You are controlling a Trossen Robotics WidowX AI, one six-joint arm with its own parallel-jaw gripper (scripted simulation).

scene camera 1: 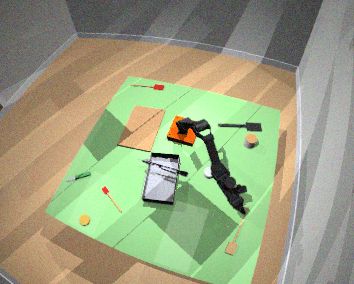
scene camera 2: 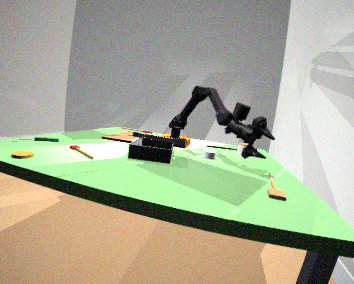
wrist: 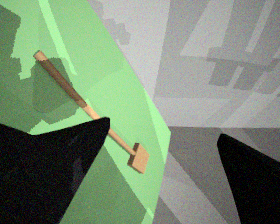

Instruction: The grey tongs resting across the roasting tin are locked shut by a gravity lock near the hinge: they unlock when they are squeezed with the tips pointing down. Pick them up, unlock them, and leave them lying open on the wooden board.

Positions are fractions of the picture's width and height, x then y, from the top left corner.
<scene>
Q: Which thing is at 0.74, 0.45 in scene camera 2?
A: My gripper.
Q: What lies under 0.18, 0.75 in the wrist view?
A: My gripper.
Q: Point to a wooden spatula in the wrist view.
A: At 0.14, 0.25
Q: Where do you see a wooden board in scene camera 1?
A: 0.40, 0.46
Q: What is my gripper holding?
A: Nothing.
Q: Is my gripper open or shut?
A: Open.
</scene>
